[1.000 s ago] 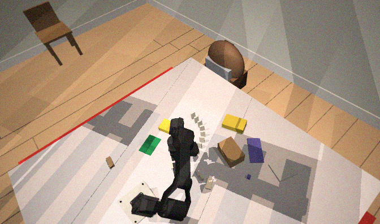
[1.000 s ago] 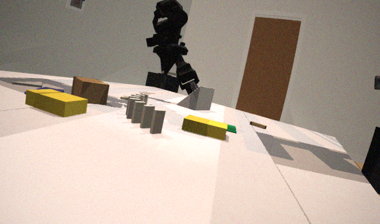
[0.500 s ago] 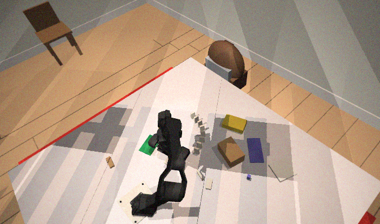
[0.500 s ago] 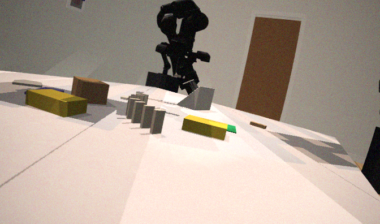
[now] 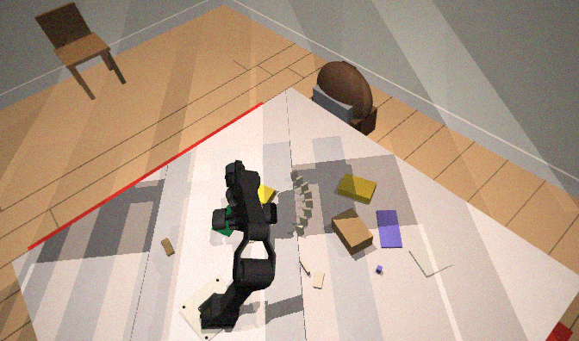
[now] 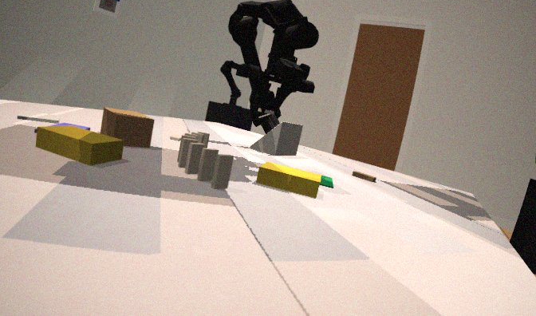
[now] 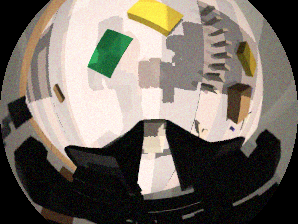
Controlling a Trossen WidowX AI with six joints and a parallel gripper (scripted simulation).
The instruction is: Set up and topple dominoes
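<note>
Now: gripper tip 150 mm to the right of the green flat piece and 120 mm above it. From my gripper tip the other things lie so: brown box (250 mm ahead, 200 mm to the right, 90 mm below); small tan block (210 mm behind, 220 mm to the left, 110 mm below); tiny blue cube (220 mm ahead, 340 mm to the right, 110 mm below).
</note>
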